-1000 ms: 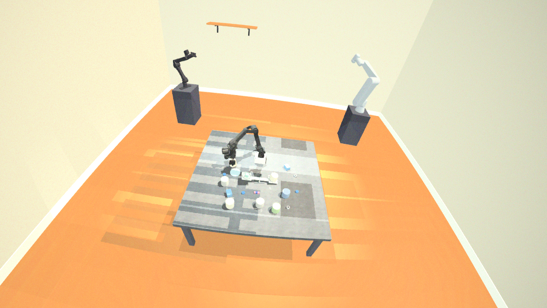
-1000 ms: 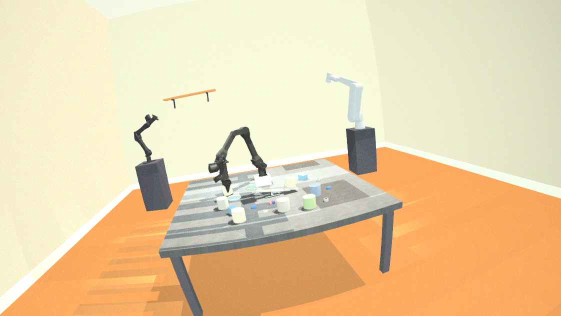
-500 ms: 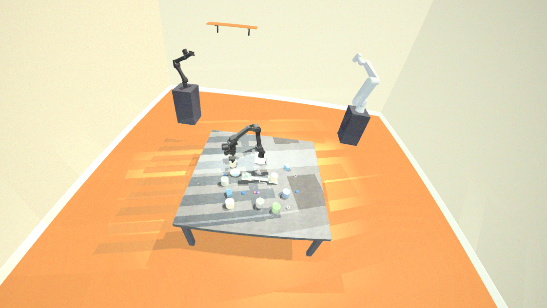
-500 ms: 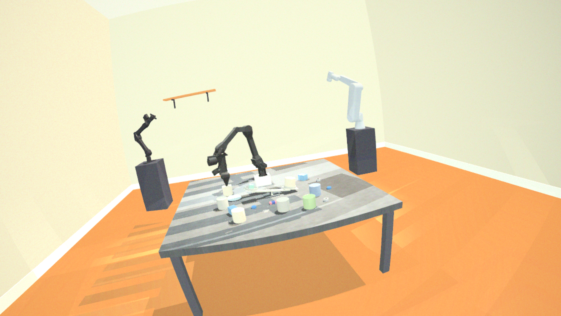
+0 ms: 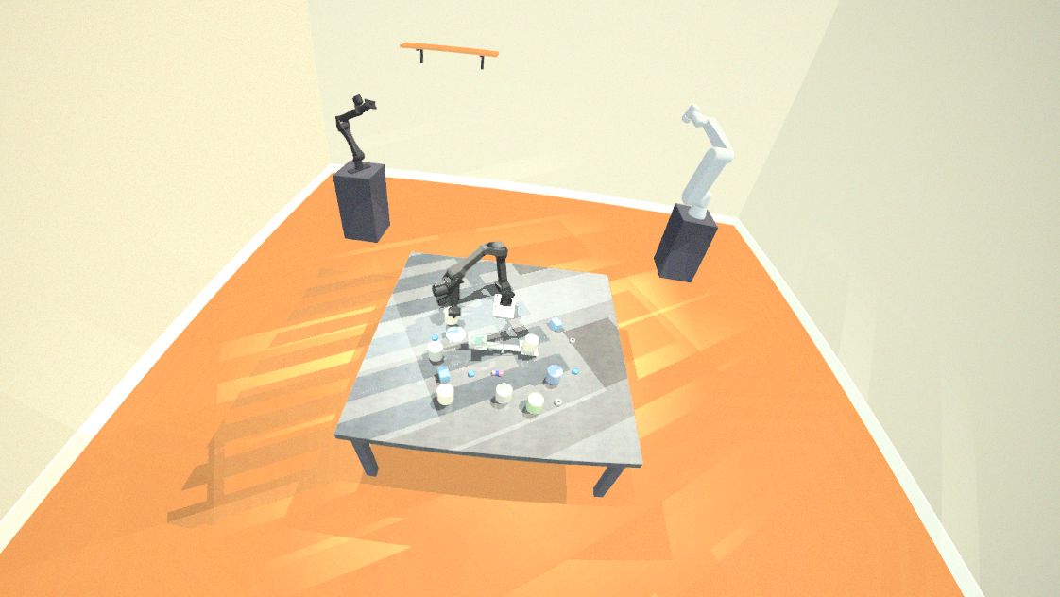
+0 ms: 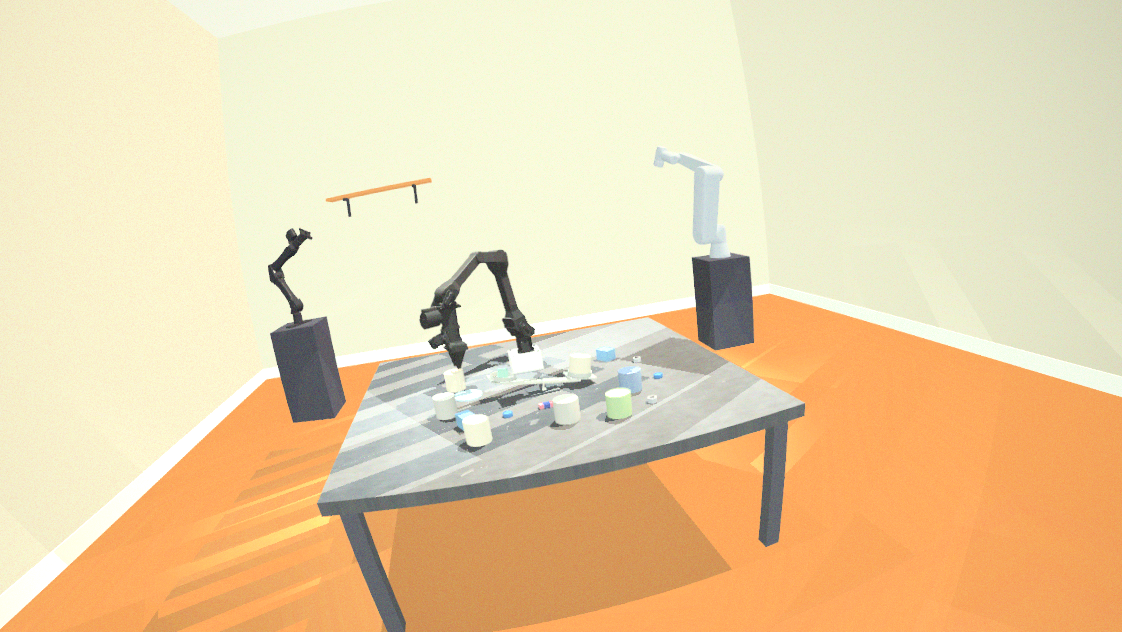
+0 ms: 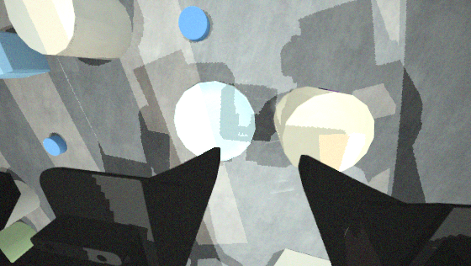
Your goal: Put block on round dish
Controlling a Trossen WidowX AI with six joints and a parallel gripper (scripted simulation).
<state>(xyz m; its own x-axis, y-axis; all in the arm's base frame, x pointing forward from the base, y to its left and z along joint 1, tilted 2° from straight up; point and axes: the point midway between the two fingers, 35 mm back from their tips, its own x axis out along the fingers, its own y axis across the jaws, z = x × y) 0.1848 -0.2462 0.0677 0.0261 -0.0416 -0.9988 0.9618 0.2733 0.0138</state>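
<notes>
The pale blue round dish lies 50 mm ahead of my gripper tip, 20 mm to the left of it and 90 mm below it. The rest, counted from my gripper tip: balance 110 mm ahead, 280 mm to the left, 70 mm below.
</notes>
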